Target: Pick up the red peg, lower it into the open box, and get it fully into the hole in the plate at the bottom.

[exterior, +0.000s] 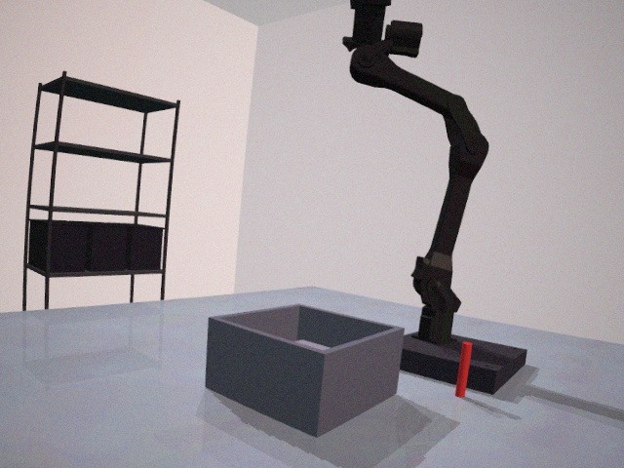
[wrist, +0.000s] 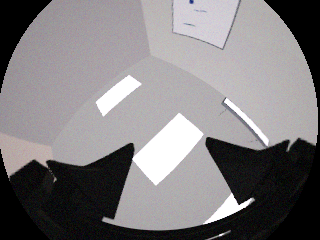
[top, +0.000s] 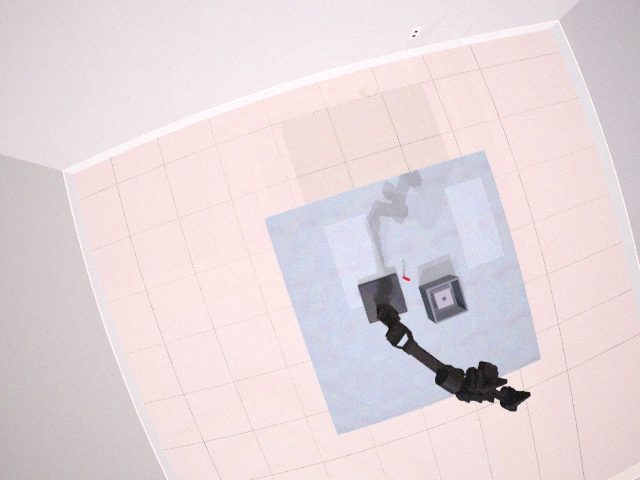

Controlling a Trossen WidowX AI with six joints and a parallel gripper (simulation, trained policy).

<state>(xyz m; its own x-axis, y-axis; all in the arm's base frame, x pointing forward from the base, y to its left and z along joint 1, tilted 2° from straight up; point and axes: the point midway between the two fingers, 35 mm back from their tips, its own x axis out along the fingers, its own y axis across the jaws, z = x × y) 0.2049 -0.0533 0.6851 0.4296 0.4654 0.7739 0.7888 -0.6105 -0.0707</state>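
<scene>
My gripper tip is 710 mm above the red peg, 190 mm to the right of it and 50 mm past it. From my gripper tip the other things lie so: grey box: 720 mm below, 140 mm ahead, 60 mm to the left; then plate: 710 mm below, 140 mm ahead, 60 mm to the left.
</scene>
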